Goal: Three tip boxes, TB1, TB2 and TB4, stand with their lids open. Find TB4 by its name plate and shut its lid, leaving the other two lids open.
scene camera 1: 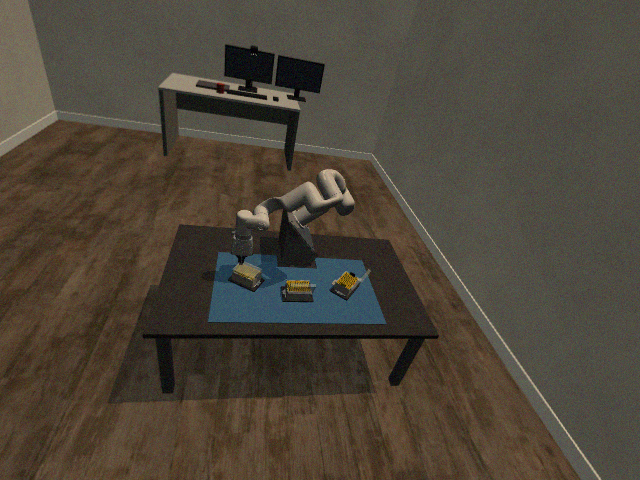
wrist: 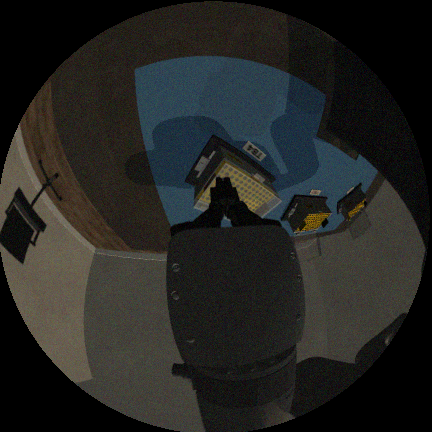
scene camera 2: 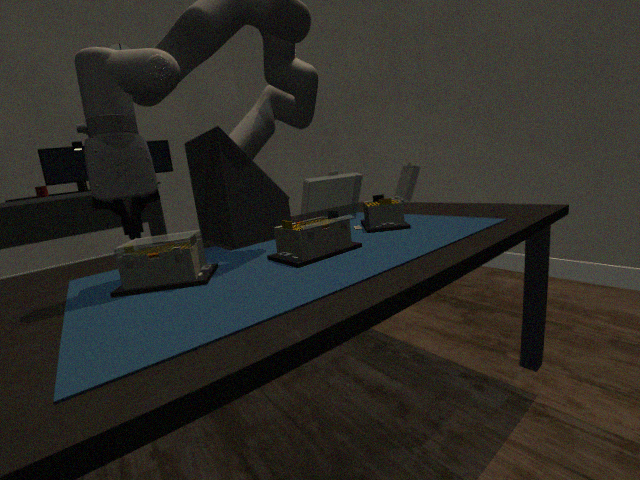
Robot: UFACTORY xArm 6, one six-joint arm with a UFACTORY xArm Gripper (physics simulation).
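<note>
The TB4 box stands at the left of the mat; its name plate reads TB4 in the wrist view. Its clear lid lies down over the yellow tip rack. My gripper is shut and empty, fingers down, at the lid's rear side; I cannot tell if the tips touch it. The middle box and the right box have raised lids; their plates are too small to read.
The boxes stand on a blue mat on a dark table. The arm's dark wedge-shaped base stands behind the mat. A desk with two monitors stands far behind.
</note>
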